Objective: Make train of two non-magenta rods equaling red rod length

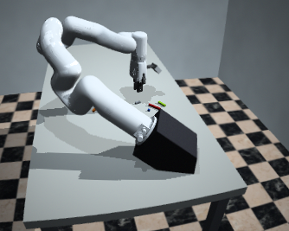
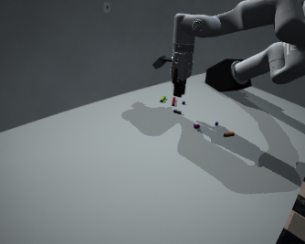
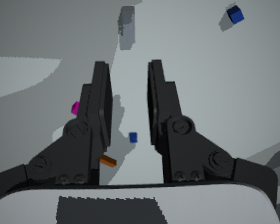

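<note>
My hand is 7 cm past the orange rod, 22 cm to the right of it and 9 cm above it. From my hand the other things lie so: red rod: 4 cm behind, 8 cm to the right, 9 cm below; grey rod: 9 cm below; magenta rod: 12 cm to the left, 9 cm below.
</note>
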